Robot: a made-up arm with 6 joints.
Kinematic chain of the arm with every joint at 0, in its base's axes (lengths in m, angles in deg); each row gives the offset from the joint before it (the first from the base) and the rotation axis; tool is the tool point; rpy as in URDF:
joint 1: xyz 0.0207 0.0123 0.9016 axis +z
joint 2: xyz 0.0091 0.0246 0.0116 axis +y
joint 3: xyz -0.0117 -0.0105 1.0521 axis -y
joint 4: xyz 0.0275 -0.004 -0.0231 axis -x
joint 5: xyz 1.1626 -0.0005 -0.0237 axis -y
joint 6: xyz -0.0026 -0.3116 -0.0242 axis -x
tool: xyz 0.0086 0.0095 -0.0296 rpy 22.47 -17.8 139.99
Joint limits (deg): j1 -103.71..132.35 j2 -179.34..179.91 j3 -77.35..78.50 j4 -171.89..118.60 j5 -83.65..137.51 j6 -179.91..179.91
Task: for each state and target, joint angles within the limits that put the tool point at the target. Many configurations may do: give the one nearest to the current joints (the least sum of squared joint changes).
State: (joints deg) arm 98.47 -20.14 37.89 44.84 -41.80 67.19
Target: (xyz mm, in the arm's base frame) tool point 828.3 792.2 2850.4
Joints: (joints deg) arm 57.52 21.24 65.45 48.10 -29.48 72.70
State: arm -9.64 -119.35 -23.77 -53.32 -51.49 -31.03
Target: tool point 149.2 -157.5 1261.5
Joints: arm -3.79 -81.41 -58.84 -43.20 -48.87 -31.02
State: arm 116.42 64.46 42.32 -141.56 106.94 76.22
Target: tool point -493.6 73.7 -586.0
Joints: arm 132.35 113.93 0.78 -163.62 104.21 81.67
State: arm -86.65 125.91 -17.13 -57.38 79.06 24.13
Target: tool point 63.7 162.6 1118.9
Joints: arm -99.87 169.92 -68.54 -85.54 75.94 26.32
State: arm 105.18 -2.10 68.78 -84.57 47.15 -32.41
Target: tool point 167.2 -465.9 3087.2
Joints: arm 109.37 -29.67 73.74 -82.30 46.66 -33.37
